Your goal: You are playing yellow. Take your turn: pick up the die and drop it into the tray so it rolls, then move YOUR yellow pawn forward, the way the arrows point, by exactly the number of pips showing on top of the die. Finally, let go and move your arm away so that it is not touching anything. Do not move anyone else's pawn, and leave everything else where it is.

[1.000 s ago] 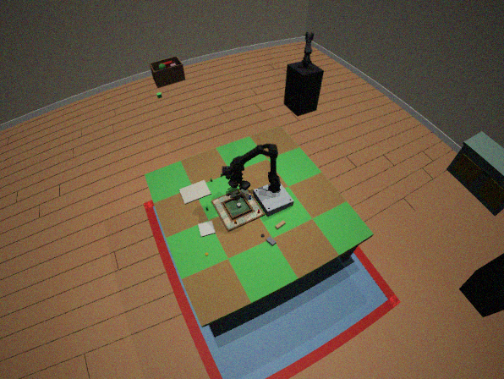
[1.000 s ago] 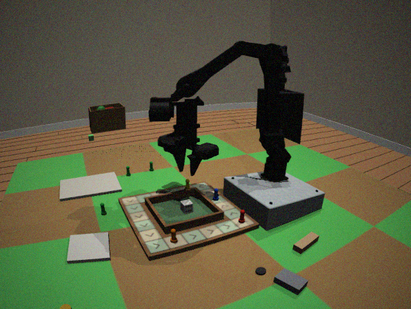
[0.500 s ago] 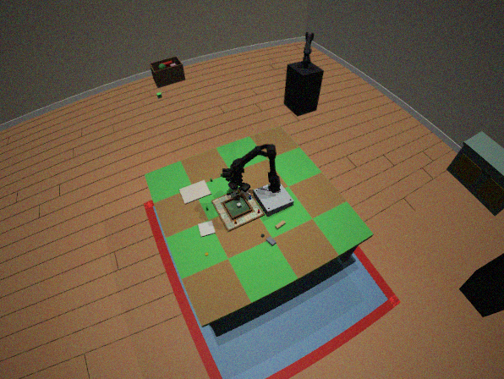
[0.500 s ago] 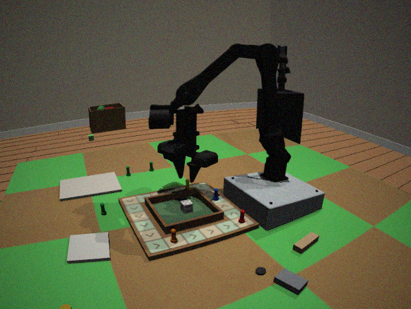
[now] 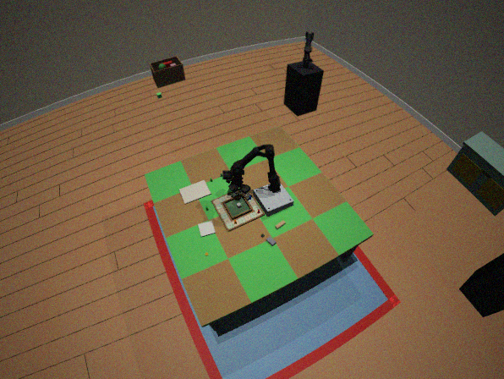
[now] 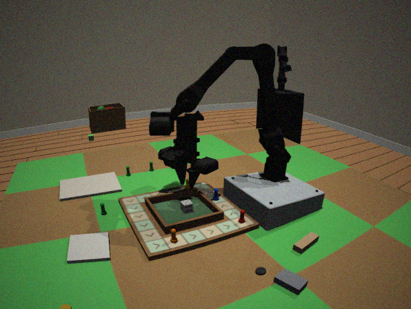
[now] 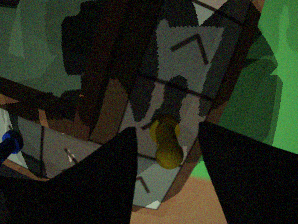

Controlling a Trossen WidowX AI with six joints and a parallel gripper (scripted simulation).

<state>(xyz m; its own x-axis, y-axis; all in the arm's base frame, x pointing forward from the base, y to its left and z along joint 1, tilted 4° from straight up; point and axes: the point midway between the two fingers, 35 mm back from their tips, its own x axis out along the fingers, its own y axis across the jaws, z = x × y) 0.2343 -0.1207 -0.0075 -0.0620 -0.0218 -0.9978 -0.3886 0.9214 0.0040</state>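
The blue pawn lies 5 cm behind my gripper tip and 9 cm to the left of it. From my gripper tip the other things lie so: die (5 cm ahead, 11 cm to the left); then yellow pawn (right at my gripper tip); then green-floored tray (7 cm ahead, 11 cm to the left, 2 cm below).
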